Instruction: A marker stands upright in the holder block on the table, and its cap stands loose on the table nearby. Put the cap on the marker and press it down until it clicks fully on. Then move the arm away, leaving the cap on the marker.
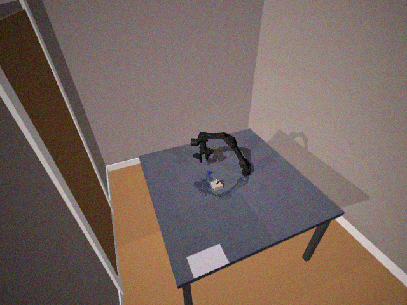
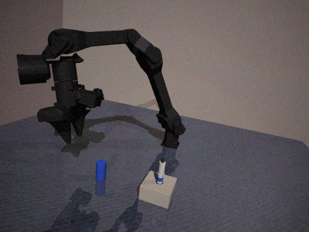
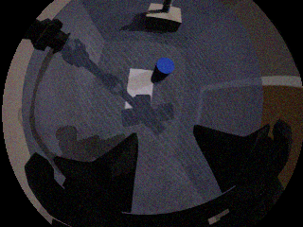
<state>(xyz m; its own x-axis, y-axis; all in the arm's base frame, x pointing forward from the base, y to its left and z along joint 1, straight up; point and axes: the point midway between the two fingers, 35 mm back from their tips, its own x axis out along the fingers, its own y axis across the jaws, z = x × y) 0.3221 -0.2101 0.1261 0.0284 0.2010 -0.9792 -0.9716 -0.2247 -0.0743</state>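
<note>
Now: gripper tip 90 mm to the right of the blue cap and 70 mm above it. From my gripper tip the other things lie so: white marker: 250 mm to the left, 10 mm below, 10 mm behind; white holder block: 250 mm to the left, 70 mm below, 10 mm behind.
</note>
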